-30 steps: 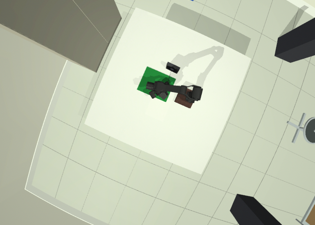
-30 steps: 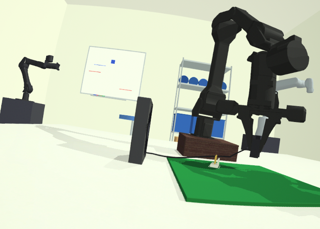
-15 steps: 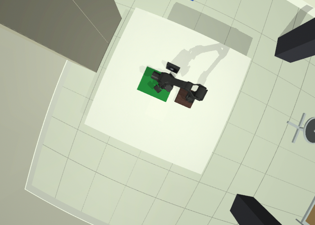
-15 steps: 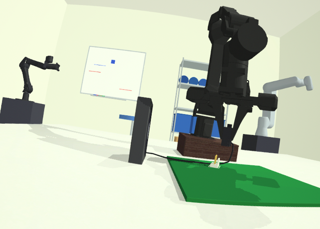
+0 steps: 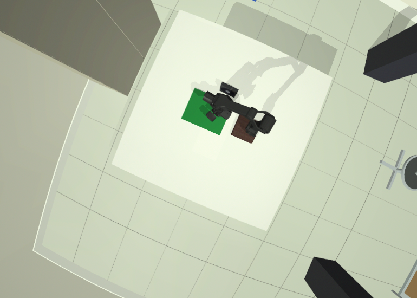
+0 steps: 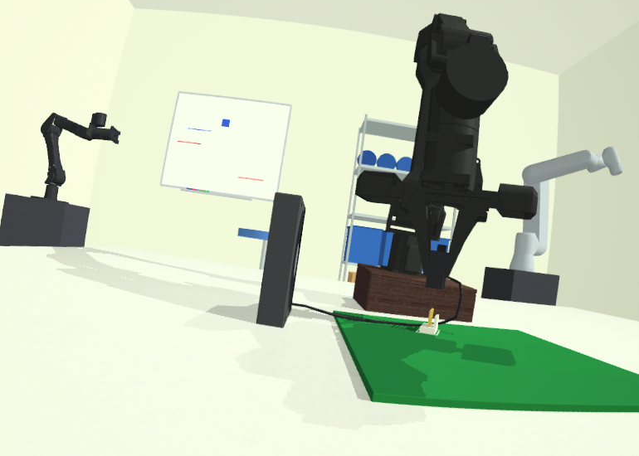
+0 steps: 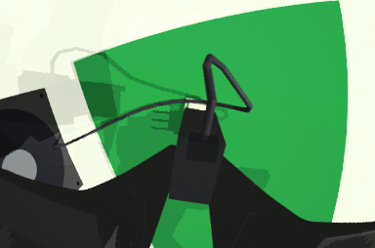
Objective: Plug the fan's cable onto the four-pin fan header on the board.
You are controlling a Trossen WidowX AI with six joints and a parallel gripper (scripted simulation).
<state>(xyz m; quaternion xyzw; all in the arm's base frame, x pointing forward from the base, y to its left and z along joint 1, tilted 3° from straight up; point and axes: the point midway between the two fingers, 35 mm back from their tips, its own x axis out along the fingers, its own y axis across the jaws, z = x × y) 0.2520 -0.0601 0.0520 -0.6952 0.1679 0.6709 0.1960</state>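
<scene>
The white four-pin fan header lies 60 mm below my gripper tip. The rest, counted from my gripper tip: green board 80 mm ahead, 20 mm to the left, 80 mm below; black plug 10 mm behind, 10 mm above; black fan 20 mm behind, 150 mm to the right.
</scene>
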